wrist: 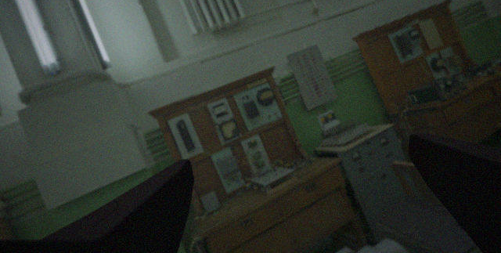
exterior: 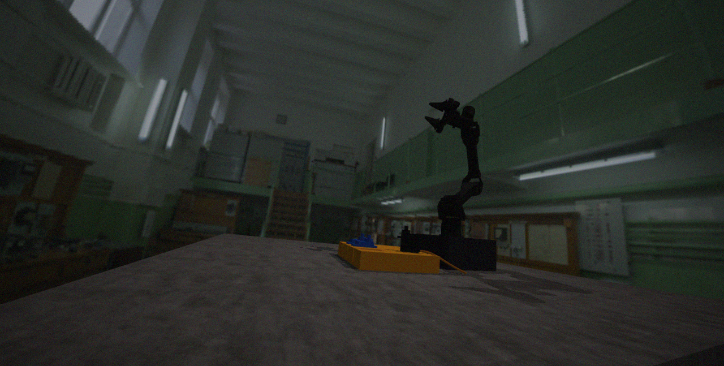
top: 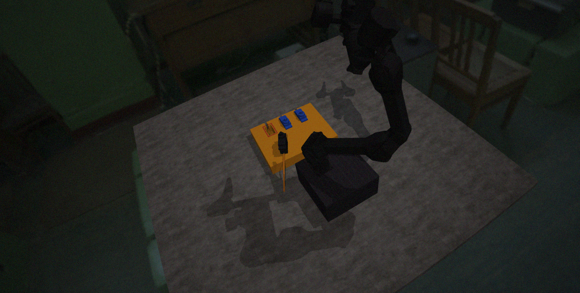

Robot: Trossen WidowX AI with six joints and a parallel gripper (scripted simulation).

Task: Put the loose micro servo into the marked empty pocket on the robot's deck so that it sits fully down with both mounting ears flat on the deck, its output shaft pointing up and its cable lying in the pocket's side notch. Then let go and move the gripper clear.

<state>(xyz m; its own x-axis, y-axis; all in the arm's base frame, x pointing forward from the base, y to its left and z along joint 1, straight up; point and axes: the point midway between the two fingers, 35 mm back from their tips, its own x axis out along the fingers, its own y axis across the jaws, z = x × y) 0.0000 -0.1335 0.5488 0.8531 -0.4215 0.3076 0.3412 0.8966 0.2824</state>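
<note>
Right now the deck is 190 mm ahead of my gripper tip, 140 mm to the left of it and 640 mm below it.
</note>
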